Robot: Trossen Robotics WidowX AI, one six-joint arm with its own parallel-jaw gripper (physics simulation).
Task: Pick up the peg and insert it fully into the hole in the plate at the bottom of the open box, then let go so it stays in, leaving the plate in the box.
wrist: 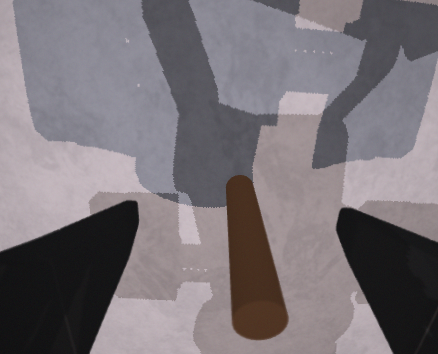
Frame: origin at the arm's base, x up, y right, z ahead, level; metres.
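Seen in the pictures: gripper, fingertip midpoint: (239, 215).
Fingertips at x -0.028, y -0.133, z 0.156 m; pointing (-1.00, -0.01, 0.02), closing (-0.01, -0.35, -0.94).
Note:
A point is followed by its place in that frame.
A brown round peg (250, 250) @(x 0.000, y -0.129, z 0.154 m) shows in the lower middle of the wrist view. It appears to stand upright, its lighter end face toward the camera. My gripper (239, 215) @(x -0.028, y -0.133, z 0.156 m) is open, one black finger at the left and one at the right. The peg is between the two fingers in the view, nearer the middle, with wide gaps on both sides, and neither finger touches it. How far the fingertips are above or along the peg is hard to tell. The open box and the plate with the hole do not show in this view.
The pale, mottled table top (60, 190) @(x -0.060, y -0.109, z 0.245 m) lies under the peg. Blue-grey, dark grey and brownish shadows of the arm and gripper fall across it, the darkest ones behind the peg.

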